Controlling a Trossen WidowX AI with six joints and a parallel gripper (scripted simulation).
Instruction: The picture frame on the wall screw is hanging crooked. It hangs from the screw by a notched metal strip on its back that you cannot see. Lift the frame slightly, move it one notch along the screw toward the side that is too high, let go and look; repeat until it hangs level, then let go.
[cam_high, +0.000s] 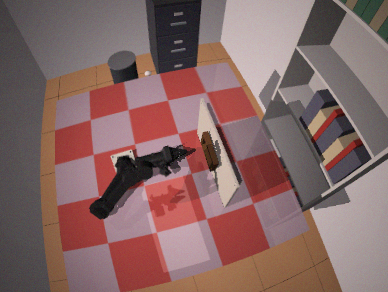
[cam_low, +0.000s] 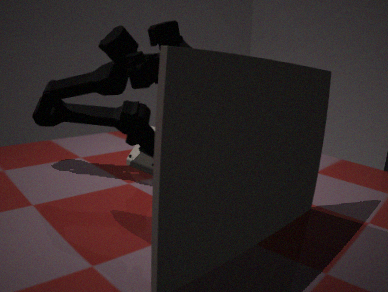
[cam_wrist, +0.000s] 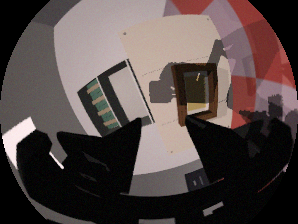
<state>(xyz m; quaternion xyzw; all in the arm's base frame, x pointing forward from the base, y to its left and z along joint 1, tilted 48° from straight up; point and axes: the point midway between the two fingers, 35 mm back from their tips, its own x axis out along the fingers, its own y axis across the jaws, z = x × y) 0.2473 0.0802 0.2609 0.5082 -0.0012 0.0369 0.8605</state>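
My gripper tip is now 13 cm short of the brown picture frame, 3 cm to the right of it and 11 cm above it. Also, from my gripper tip: cream wall panel 14 cm ahead, 1 cm to the left, 13 cm below.
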